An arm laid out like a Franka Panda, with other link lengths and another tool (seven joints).
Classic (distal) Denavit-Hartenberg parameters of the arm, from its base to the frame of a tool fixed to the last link. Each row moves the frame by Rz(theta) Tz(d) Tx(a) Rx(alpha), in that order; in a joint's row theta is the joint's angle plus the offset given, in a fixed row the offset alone. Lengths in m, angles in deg.
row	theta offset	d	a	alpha
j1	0	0.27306	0	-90
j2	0	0	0	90
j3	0	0.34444	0.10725	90
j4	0	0	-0.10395	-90
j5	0	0.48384	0	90
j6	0	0	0.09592	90
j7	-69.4	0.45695	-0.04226	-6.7
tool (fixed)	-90	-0.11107	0	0
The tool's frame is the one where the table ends.
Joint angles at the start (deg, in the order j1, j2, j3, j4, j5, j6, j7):
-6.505, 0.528, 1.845, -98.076, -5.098, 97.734, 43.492
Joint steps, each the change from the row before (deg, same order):
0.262, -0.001, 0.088, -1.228, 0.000, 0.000, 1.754
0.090, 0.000, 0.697, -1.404, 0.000, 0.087, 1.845
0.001, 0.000, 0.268, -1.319, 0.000, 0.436, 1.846
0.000, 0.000, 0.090, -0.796, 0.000, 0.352, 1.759
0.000, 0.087, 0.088, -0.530, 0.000, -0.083, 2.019
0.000, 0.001, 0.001, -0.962, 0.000, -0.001, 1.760
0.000, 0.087, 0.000, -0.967, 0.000, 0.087, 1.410
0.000, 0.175, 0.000, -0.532, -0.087, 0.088, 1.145
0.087, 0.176, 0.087, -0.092, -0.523, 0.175, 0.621
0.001, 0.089, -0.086, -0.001, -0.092, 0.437, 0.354
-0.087, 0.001, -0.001, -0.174, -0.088, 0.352, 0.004
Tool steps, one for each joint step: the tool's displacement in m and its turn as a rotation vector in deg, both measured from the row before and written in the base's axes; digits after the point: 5 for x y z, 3 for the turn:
-0.00643, 0.00582, -0.01163, 0.041, 1.073, -1.396
-0.00662, 0.01070, -0.01306, 0.000, 1.158, -1.041
-0.00501, 0.00477, -0.01196, -0.069, 0.728, -1.528
-0.00269, 0.00255, -0.00718, -0.113, 0.298, -1.626
-0.00374, 0.00271, -0.00589, -0.145, 0.532, -1.922
-0.00612, 0.00170, -0.00870, -0.136, 0.819, -1.743
-0.00581, 0.00142, -0.00953, -0.115, 0.852, -1.387
-0.00310, 0.00056, -0.00654, -0.195, 0.530, -1.098
0.00045, -0.00070, -0.00247, -0.568, 0.065, -0.271
0.00252, -0.00122, -0.00092, -0.139, -0.373, -0.366
0.00085, -0.00143, -0.00145, -0.083, -0.171, -0.032

